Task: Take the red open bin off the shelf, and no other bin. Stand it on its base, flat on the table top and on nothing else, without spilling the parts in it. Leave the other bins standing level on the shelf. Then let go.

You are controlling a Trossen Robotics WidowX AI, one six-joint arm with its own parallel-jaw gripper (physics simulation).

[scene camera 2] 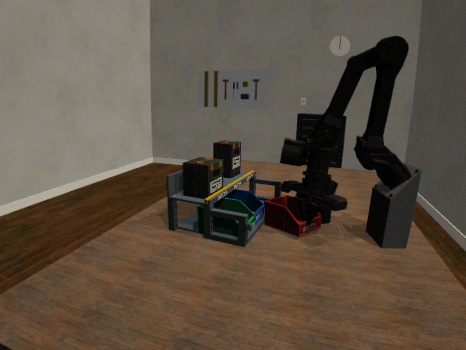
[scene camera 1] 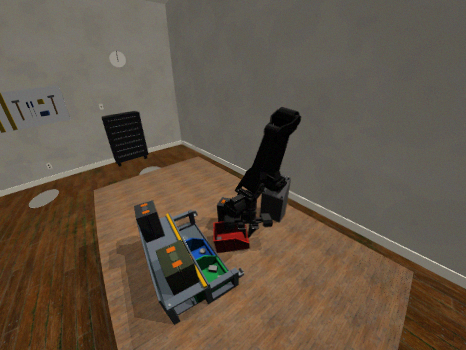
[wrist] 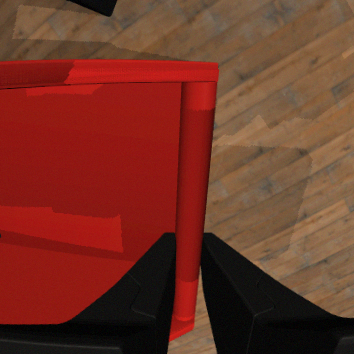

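Note:
The red open bin (scene camera 1: 232, 241) (scene camera 2: 283, 214) (wrist: 100, 150) is off the shelf, between the shelf and the arm's base. It looks roughly level, at or very near the table top (scene camera 1: 320, 295) (scene camera 2: 225, 300) (wrist: 280, 65); whether its whole base touches cannot be told. A small grey part shows inside it in scene camera 1. My gripper (scene camera 1: 251, 230) (scene camera 2: 308, 218) (wrist: 187, 242) is shut on the bin's lip, one finger inside and one outside. The blue bin (scene camera 1: 196, 244) (scene camera 2: 257, 206) and green bin (scene camera 1: 221, 274) (scene camera 2: 232, 205) stand in the shelf (scene camera 1: 172, 314) (scene camera 2: 242, 233), apparently level.
Two dark boxes (scene camera 1: 176, 270) (scene camera 2: 202, 179) (scene camera 1: 148, 220) (scene camera 2: 227, 159) stand on the shelf's upper board. Another dark box (scene camera 1: 223, 204) stands behind the gripper. The arm's grey base (scene camera 1: 275, 202) (scene camera 2: 391, 215) is beyond the red bin. A black edge (wrist: 100, 5) shows at the wrist view's top.

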